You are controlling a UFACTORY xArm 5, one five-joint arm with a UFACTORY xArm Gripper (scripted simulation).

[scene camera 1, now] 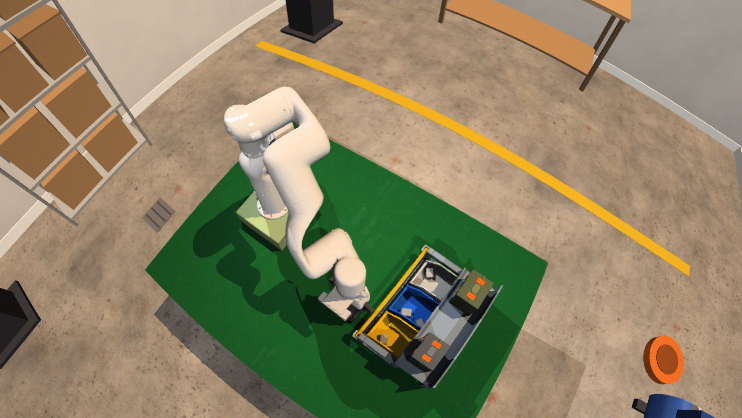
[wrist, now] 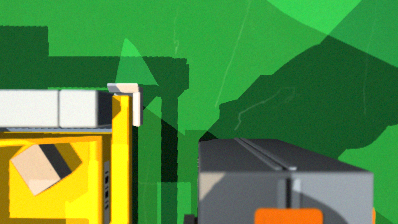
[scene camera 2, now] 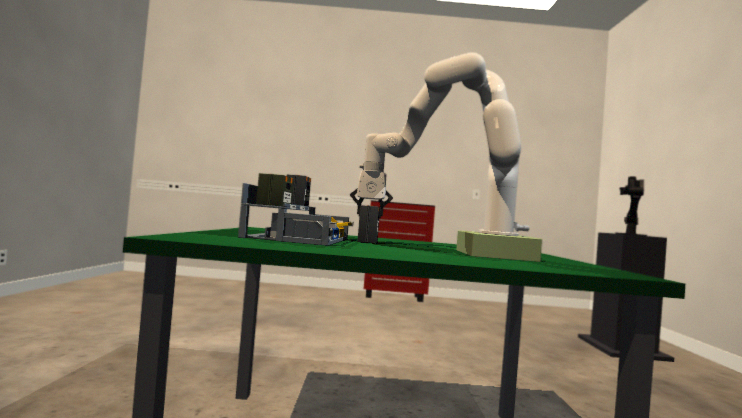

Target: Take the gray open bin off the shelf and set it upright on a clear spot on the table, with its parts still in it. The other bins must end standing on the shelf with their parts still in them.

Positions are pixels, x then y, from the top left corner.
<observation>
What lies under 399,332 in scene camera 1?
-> A yellow open bin.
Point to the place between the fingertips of the gripper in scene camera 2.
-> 369,217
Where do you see a gray open bin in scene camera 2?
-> At 294,227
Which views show the gray open bin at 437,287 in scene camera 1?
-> Scene camera 1 and scene camera 2 only.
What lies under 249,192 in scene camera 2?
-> A gray shelf.
</observation>
